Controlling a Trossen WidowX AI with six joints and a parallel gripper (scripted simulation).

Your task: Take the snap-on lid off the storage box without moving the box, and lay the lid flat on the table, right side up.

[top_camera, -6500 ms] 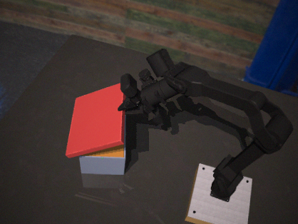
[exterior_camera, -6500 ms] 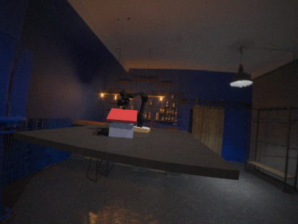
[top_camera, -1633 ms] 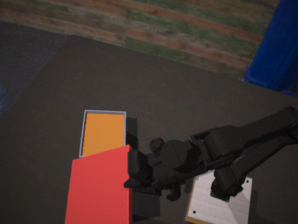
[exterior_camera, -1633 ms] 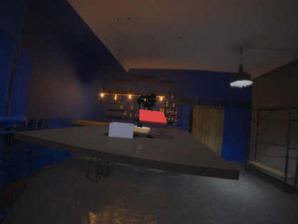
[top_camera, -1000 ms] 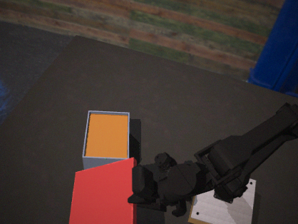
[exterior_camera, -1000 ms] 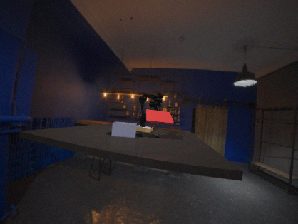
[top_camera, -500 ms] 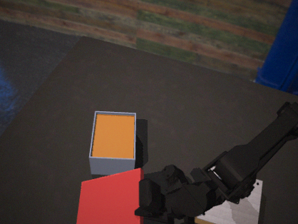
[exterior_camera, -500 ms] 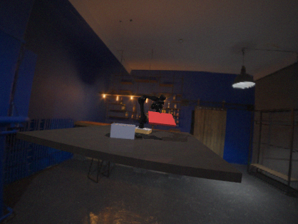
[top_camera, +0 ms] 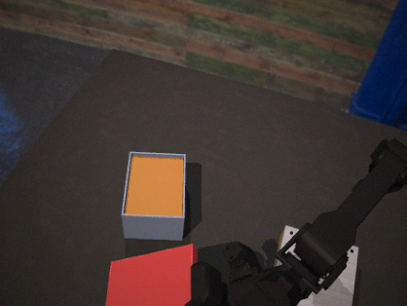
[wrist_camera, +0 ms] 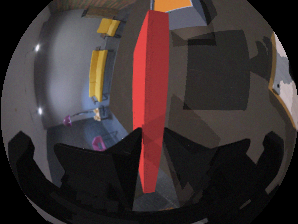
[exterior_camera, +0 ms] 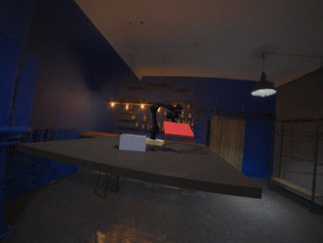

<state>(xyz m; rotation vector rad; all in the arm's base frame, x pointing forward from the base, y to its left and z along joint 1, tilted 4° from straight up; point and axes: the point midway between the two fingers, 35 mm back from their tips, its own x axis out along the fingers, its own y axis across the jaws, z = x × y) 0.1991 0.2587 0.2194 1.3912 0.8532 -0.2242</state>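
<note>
Now: gripper tip 70 mm short of the red lid, 30 mm to the right of it and 40 mm above it. The rest, counted from my gripper tip: grey-blue storage box (210 mm ahead, 300 mm to the right, 180 mm below).
</note>
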